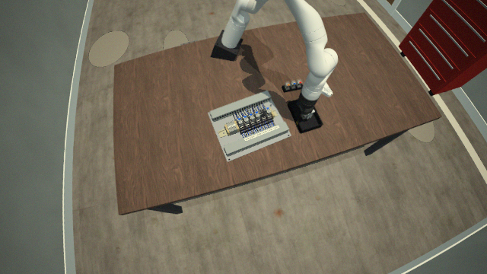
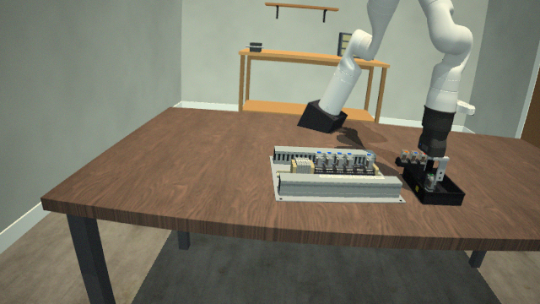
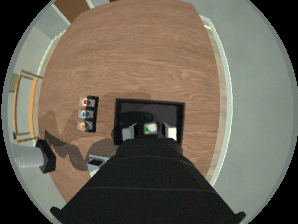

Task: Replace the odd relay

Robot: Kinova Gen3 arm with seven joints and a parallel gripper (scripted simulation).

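Now: the grey relay 40 mm below my hand. The rest, counted from my hand: black tray 50 mm below, 10 mm to the left; black stand 180 mm behind, 50 mm below, 10 mm to the left.
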